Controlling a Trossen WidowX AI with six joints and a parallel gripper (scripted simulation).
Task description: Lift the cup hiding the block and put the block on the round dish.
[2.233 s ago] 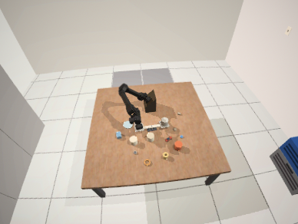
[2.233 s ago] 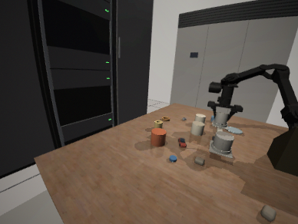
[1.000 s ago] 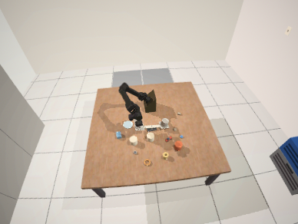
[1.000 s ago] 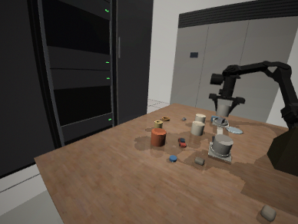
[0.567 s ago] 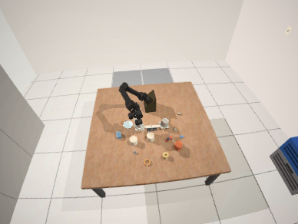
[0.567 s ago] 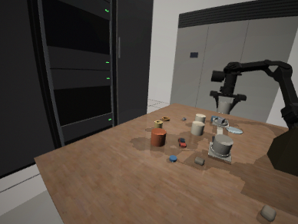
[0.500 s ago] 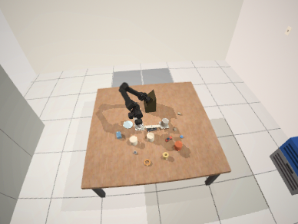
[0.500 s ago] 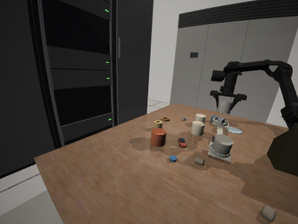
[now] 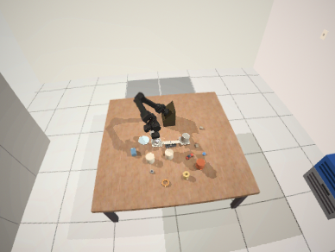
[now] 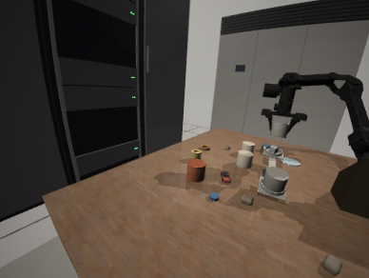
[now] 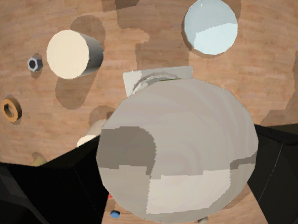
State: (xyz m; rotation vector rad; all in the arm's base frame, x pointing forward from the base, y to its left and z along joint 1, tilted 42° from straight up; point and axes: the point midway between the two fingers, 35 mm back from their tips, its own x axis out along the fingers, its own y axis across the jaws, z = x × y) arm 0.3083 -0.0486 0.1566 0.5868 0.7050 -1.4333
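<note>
The grey cup lies 20 mm to the right of my gripper tip and 10 mm above it. The rest, counted from my gripper tip: grey block (90 mm below, 10 mm to the left); blue block (200 mm to the right, 150 mm below, 40 mm ahead); round pale blue dish (170 mm below, 110 mm to the right, 100 mm behind).
</note>
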